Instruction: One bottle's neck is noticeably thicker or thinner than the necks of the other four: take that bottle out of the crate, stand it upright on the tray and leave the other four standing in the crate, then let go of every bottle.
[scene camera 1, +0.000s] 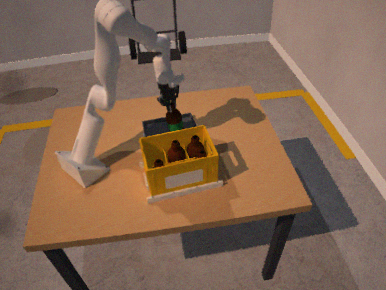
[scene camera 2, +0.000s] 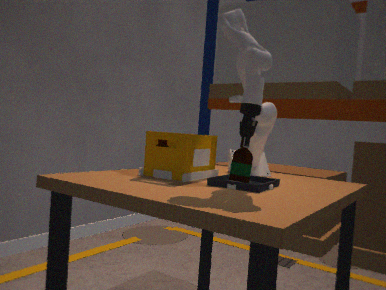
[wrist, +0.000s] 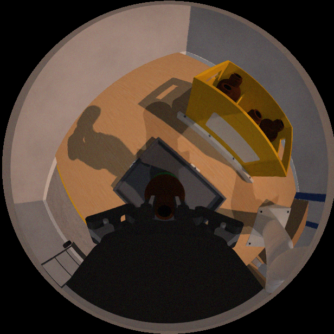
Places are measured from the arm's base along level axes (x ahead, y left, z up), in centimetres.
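Where they show: gripper, fingertip midpoint: (scene camera 1: 172, 109) (scene camera 2: 244, 147); arm's base at its link origin: (scene camera 1: 81, 159).
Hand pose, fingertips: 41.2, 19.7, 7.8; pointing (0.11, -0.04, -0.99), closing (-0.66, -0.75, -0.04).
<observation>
Each offset is from my fingertips to the centre of the thing, as dx, dy, dz. "spot": to the spot under its first point. Level surfaces: height alone.
My gripper (scene camera 1: 171, 107) (scene camera 2: 245, 143) (wrist: 164, 201) is shut on the neck of a brown bottle with a green label @(+0.5, -0.1, -4.7) (scene camera 1: 174, 120) (scene camera 2: 241, 164) (wrist: 164, 187). The bottle is nearly upright, with a slight lean in the scene camera 2 view. Its lower end is down within the dark tray (scene camera 1: 152, 127) (scene camera 2: 268, 185) (wrist: 192, 176); the tray's rim hides its base, so full contact cannot be told. The yellow crate @(+0.9, -28.5, -5.3) (scene camera 1: 158, 185) (scene camera 2: 162, 156) (wrist: 199, 102) holds the other brown bottles, among them one at the left (scene camera 1: 159, 163), one in the middle (scene camera 1: 176, 151) and one at the right (scene camera 1: 195, 147).
The crate stands close beside the tray, with white strips @(spot: +3.0, -38.7, -12.5) (scene camera 1: 186, 192) along its base. The arm's base (scene camera 1: 82, 170) stands on the wooden table @(dz -14.1) (scene camera 1: 115, 210), left of the crate in the scene camera 1 view. A hand truck (scene camera 1: 157, 56) stands on the floor behind the table.
</observation>
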